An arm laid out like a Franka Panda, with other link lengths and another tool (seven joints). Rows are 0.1 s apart.
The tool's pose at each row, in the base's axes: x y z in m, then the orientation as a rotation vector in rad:
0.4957 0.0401 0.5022 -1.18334 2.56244 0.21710
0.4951 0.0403 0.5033 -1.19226 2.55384 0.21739
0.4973 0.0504 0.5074 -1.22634 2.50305 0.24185
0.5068 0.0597 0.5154 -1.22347 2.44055 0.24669
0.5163 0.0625 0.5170 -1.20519 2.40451 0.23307
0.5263 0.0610 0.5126 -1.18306 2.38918 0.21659
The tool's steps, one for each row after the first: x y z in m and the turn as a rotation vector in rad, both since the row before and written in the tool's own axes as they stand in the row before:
-0.0001 0.0006 -0.0011 -0.00011 -0.00378 -0.00830
-0.0100 0.0048 -0.0007 -0.01097 -0.03428 -0.03561
-0.0152 -0.0018 -0.0025 0.01528 -0.05378 -0.02120
-0.0078 -0.0059 0.0020 0.02476 -0.03364 -0.00502
-0.0022 -0.0087 0.0065 0.02235 -0.01721 0.00470

